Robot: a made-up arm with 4 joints.
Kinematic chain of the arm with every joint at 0, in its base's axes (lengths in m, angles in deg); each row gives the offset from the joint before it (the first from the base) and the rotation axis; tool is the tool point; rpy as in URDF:
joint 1: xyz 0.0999 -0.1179 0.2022 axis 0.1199 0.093 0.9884
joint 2: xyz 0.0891 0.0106 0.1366 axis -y
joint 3: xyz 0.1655 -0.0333 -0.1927 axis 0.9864 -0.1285 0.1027
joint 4: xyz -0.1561 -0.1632 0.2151 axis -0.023 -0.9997 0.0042
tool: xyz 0.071 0.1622 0.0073 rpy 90 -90 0
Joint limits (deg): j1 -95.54..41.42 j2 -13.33..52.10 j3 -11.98..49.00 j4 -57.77..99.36
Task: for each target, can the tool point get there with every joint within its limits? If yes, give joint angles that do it. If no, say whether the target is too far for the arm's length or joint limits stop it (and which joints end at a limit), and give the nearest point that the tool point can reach.
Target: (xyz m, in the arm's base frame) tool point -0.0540 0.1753 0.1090
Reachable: no: joint limits stop it (at a limit: joint 1, joint 2, joint 3, joint 4) | nearest point 0.2062 -0.0214 0.2904 | short by 0.373 m
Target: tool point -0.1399 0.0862 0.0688
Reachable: no: joint limits stop it (at a limit: joint 1, joint 2, joint 3, joint 4) | nearest point -0.1369 -0.1320 0.3298 | short by 0.340 m
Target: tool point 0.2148 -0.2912 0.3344
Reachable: yes | joints -15.85 7.06 32.64 -9.14
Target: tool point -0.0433 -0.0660 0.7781
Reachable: no: joint limits stop it (at a limit: joint 1) | nearest point 0.0307 -0.1497 0.4389 | short by 0.357 m
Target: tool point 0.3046 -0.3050 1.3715
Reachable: no: too far | nearest point 0.1491 -0.1869 0.4472 | short by 0.945 m
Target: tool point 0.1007 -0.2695 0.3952
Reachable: yes | joints -58.18 46.86 20.77 -32.34
